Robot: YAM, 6 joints.
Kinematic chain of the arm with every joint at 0, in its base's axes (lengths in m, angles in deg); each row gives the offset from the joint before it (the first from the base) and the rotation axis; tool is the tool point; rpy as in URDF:
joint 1: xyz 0 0 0.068 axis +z
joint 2: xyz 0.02 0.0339 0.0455 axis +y
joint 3: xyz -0.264 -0.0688 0 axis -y
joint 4: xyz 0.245 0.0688 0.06 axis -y
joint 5: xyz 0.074 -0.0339 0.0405 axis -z
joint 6: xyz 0.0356 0 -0.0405 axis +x
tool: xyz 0 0 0 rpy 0 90 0
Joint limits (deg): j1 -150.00..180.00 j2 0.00..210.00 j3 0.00..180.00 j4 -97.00..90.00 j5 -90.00..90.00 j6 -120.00..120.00
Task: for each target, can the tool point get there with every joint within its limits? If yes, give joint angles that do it. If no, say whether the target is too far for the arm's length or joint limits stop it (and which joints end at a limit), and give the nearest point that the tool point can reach.
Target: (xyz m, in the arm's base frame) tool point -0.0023 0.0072 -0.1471
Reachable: yes | joints -109.02 189.35 36.46 1.69 7.36 -27.13
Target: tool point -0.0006 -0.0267 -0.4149
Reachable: no: joint limits stop it (at a limit: joint 2) | nearest point -0.0016 -0.0719 -0.3342 | short by 0.092 m
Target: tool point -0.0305 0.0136 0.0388
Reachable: yes | joints 99.21 155.76 15.91 -52.60 -51.61 -16.07
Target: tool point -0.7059 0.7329 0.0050
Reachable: no: too far | nearest point -0.4455 0.4625 0.0458 | short by 0.378 m
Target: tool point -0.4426 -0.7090 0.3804
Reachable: no: too far | nearest point -0.3256 -0.5215 0.3081 | short by 0.233 m
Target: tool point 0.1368 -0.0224 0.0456
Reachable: yes | joints -23.67 128.62 31.52 -66.40 -75.15 50.20
